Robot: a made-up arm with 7 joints.
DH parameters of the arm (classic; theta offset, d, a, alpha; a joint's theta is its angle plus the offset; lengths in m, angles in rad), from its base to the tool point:
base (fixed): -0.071 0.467 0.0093 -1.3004
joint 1: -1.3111 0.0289 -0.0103 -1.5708
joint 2: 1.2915 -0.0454 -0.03 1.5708
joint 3: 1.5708 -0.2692 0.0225 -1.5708
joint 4: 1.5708 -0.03 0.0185 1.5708
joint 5: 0 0.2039 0.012 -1.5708
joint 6: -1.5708 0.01 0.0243 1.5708
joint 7: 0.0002 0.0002 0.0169 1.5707
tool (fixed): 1.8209 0 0 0
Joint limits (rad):
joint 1: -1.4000..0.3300
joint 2: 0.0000..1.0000
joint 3: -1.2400..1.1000
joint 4: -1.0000..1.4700
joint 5: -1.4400..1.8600
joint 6: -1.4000..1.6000
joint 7: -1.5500..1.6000
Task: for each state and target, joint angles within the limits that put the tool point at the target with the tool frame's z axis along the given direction. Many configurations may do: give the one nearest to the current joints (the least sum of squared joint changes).
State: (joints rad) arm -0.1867 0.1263 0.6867 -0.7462 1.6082 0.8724 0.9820
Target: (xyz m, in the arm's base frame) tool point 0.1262 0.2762 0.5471 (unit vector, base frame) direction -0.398 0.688 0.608
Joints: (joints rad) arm -0.5962 0.8999 0.8994 -0.3888 1.7868 0.9642 1.1444
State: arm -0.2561 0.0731 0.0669 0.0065 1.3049 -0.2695 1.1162
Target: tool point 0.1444 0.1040 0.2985 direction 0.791 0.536 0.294
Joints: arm -0.0780 0.0000 0.2684 -0.5661 1.5419 0.3525 1.4927
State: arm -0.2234 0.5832 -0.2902 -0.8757 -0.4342 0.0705 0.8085
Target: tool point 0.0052 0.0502 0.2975 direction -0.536 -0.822 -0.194
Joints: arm 0.2693 1.0000 -0.7663 -0.9811 -0.1991 0.2704 0.5302
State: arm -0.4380 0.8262 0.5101 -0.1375 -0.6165 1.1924 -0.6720
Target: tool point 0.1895 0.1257 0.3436 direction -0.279 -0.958 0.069
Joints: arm -0.2611 0.3119 0.3859 -0.8613 -0.4499 1.2575 -0.2595
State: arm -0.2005 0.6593 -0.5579 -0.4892 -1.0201 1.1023 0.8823
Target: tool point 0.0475 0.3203 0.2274 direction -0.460 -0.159 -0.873
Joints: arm 0.3142 1.0000 0.0341 -0.0384 -0.6554 1.5636 1.0738
